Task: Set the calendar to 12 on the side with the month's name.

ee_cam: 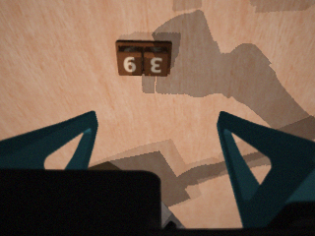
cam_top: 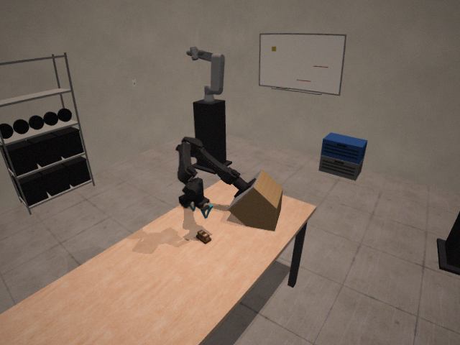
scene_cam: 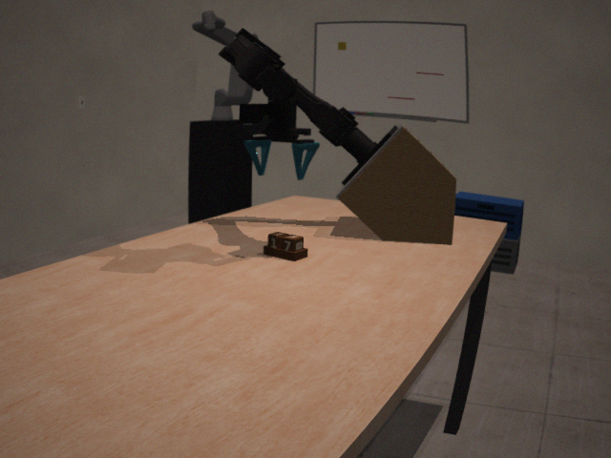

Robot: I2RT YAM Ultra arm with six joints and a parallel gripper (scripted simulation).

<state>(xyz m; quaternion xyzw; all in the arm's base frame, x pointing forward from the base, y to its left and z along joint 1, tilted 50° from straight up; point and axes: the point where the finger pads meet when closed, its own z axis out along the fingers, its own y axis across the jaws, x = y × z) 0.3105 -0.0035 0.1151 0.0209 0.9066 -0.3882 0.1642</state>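
Right now my hand is 140 mm above the cube, 30 mm to the right of it and 10 mm short of it. From my hand the other things lie so: dark brown calendar tray 150 mm below, 20 mm to the left.
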